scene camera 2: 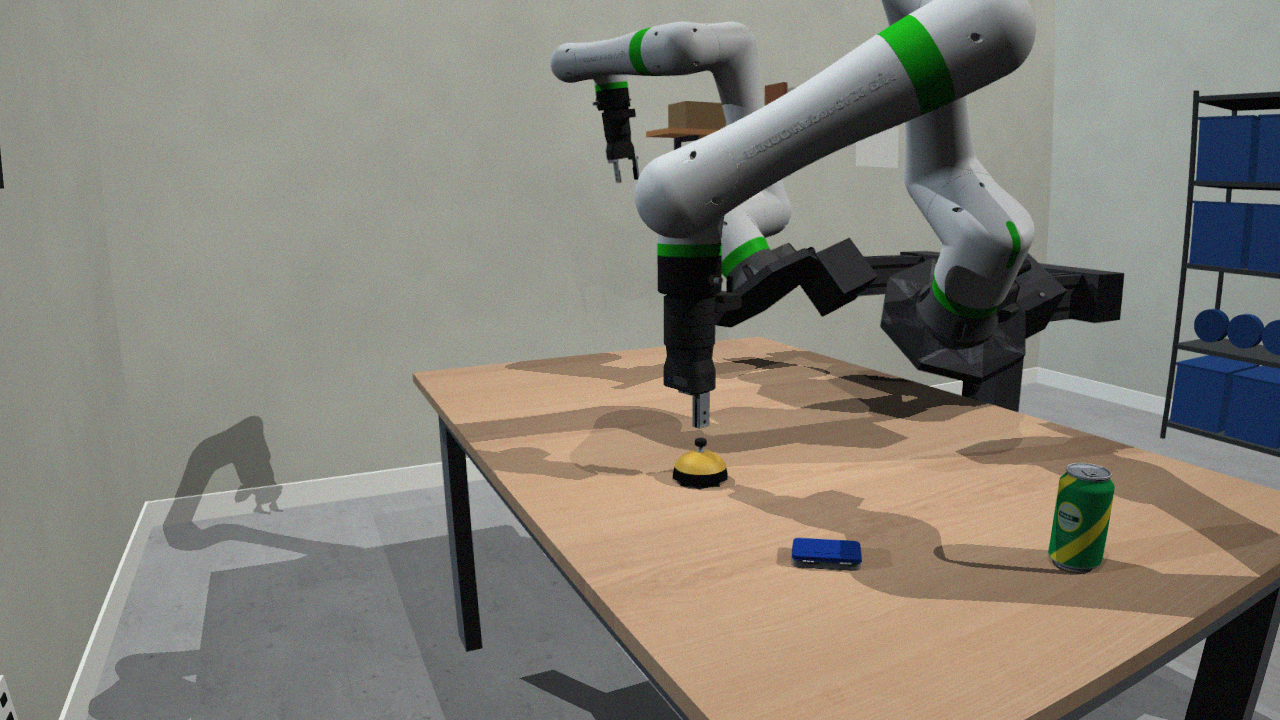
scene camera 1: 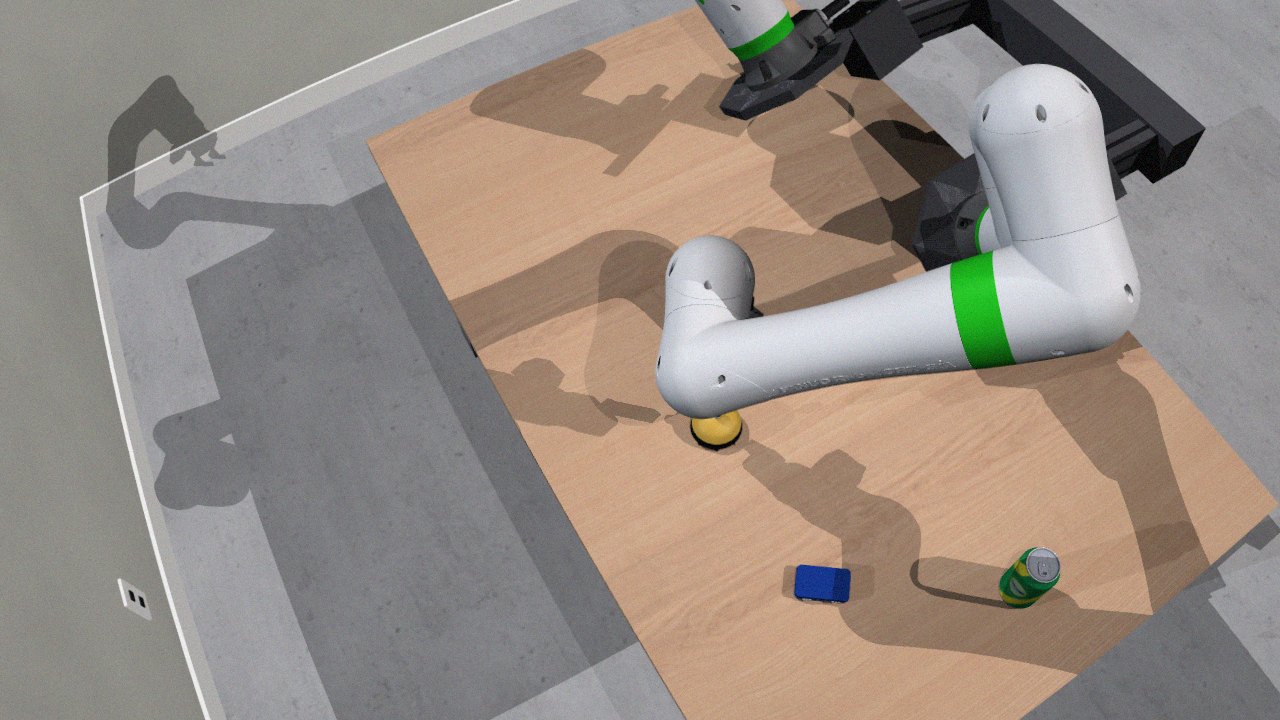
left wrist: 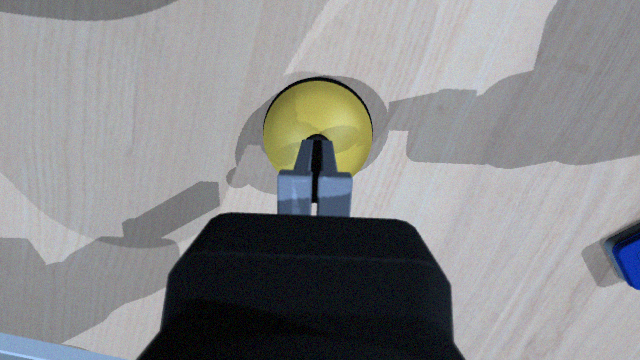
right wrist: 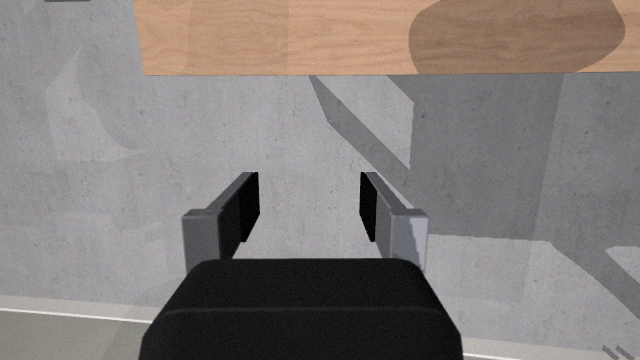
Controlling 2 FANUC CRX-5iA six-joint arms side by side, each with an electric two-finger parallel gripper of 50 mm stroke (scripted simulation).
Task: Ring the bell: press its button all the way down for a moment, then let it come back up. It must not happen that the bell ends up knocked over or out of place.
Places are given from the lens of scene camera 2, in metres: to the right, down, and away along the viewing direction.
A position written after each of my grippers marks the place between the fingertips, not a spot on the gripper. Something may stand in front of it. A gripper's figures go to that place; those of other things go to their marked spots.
my left gripper (scene camera 2: 700, 426): 0.09, 0.10, 1.17
my right gripper (scene camera 2: 627, 180): -0.03, -0.51, 2.17
blue box (scene camera 2: 806, 552): 0.20, 0.23, 0.90
